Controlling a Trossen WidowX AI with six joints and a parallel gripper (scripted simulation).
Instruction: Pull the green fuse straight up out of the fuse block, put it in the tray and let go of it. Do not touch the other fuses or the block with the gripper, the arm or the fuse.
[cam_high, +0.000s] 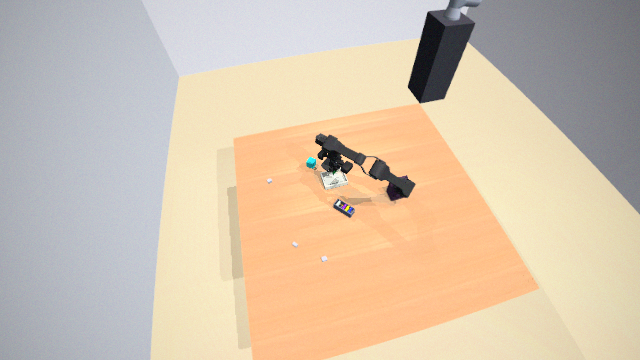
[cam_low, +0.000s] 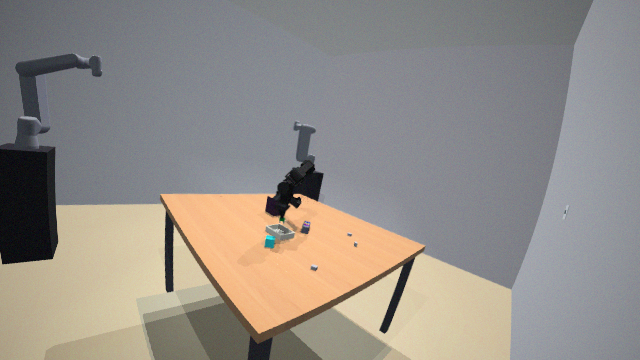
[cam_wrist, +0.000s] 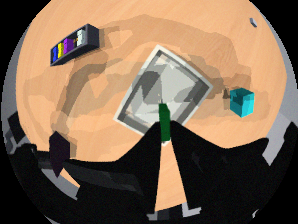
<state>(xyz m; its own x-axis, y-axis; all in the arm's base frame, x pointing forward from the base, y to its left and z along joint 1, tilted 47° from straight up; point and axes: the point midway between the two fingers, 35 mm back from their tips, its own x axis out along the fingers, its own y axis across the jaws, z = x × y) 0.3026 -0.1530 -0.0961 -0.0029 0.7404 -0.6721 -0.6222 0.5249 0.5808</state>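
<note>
My gripper tip is now 1 cm above the green fuse. Also, from my gripper tip: cyan cube: 14 cm to the right, 10 cm ahead, 7 cm below; then grey tray: 9 cm below.
</note>
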